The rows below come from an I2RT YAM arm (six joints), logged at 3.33 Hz.
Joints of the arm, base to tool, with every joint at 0 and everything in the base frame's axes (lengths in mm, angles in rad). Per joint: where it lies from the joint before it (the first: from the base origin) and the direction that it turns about. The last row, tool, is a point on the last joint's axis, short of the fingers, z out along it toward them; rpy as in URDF.
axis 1: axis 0 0 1 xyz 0 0 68
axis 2: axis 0 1 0 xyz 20 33.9 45.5
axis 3: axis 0 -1 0 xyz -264 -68.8 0
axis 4: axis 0 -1 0 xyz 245 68.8 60
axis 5: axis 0 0 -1 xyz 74 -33.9 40.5
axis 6: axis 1 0 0 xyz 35.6 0 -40.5
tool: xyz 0 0 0 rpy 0 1.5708 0
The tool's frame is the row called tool.
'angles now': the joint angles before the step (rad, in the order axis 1, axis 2, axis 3, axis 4, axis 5, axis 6). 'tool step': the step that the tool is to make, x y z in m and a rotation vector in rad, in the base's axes. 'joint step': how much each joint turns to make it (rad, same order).
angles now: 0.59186 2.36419 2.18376 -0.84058 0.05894 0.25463
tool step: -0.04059 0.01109 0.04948 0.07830 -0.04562 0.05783
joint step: 0.06294 -0.16288 -0.09727 0.01602 -0.02786 0.02479
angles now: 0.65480 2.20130 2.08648 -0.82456 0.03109 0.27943
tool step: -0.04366 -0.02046 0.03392 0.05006 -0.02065 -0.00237
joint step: 0.02290 -0.22202 -0.21479 0.03893 -0.00572 0.03624
